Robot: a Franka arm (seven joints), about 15 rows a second.
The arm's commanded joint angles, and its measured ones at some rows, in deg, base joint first. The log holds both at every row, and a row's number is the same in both.
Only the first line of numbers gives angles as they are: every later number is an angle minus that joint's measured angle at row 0.
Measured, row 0: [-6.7 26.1 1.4 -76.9 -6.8 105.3 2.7]
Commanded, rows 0 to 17: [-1.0 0.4 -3.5 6.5 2.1 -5.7 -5.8]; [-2.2 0.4 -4.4 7.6 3.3 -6.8 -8.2]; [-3.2 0.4 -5.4 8.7 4.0 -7.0 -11.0]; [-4.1 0.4 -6.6 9.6 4.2 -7.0 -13.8]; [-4.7 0.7 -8.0 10.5 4.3 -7.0 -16.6]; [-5.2 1.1 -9.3 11.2 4.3 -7.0 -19.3]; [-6.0 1.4 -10.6 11.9 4.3 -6.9 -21.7]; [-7.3 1.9 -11.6 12.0 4.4 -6.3 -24.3]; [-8.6 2.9 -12.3 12.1 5.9 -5.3 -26.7]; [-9.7 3.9 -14.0 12.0 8.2 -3.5 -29.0]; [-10.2 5.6 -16.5 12.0 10.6 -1.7 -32.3]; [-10.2 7.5 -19.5 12.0 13.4 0.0 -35.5]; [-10.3 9.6 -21.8 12.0 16.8 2.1 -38.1]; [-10.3 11.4 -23.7 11.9 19.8 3.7 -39.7]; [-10.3 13.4 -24.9 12.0 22.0 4.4 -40.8]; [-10.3 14.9 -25.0 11.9 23.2 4.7 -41.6]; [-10.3 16.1 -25.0 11.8 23.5 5.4 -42.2]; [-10.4 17.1 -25.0 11.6 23.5 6.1 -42.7]
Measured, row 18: [-11.0 13.2 -24.0 8.9 21.1 5.2 -40.4]
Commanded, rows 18 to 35: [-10.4 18.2 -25.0 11.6 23.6 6.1 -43.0]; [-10.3 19.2 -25.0 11.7 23.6 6.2 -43.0]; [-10.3 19.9 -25.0 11.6 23.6 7.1 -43.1]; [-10.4 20.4 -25.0 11.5 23.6 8.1 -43.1]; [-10.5 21.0 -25.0 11.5 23.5 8.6 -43.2]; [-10.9 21.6 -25.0 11.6 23.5 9.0 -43.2]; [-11.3 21.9 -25.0 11.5 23.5 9.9 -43.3]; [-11.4 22.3 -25.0 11.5 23.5 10.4 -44.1]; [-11.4 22.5 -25.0 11.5 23.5 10.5 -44.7]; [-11.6 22.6 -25.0 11.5 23.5 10.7 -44.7]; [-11.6 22.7 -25.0 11.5 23.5 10.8 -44.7]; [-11.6 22.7 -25.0 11.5 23.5 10.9 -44.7]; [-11.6 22.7 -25.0 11.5 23.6 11.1 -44.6]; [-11.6 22.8 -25.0 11.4 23.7 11.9 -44.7]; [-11.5 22.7 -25.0 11.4 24.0 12.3 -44.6]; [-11.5 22.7 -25.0 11.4 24.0 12.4 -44.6]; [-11.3 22.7 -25.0 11.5 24.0 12.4 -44.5]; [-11.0 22.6 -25.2 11.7 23.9 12.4 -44.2]
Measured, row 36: [-11.5 22.0 -24.4 10.1 22.2 12.0 -42.8]
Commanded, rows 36 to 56: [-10.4 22.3 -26.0 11.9 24.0 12.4 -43.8]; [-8.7 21.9 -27.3 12.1 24.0 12.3 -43.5]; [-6.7 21.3 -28.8 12.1 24.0 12.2 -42.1]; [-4.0 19.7 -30.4 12.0 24.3 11.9 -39.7]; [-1.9 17.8 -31.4 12.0 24.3 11.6 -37.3]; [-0.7 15.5 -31.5 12.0 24.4 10.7 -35.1]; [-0.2 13.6 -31.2 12.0 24.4 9.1 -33.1]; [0.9 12.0 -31.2 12.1 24.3 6.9 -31.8]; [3.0 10.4 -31.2 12.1 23.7 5.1 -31.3]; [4.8 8.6 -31.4 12.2 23.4 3.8 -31.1]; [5.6 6.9 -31.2 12.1 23.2 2.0 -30.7]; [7.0 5.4 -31.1 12.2 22.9 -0.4 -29.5]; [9.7 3.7 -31.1 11.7 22.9 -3.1 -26.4]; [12.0 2.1 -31.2 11.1 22.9 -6.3 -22.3]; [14.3 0.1 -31.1 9.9 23.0 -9.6 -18.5]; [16.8 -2.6 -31.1 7.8 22.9 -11.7 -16.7]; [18.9 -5.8 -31.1 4.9 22.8 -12.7 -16.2]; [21.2 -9.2 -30.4 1.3 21.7 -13.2 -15.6]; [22.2 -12.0 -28.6 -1.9 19.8 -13.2 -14.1]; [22.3 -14.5 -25.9 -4.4 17.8 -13.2 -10.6]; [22.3 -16.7 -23.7 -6.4 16.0 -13.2 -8.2]
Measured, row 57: [21.0 -6.7 -29.0 5.0 20.9 -14.1 -14.4]
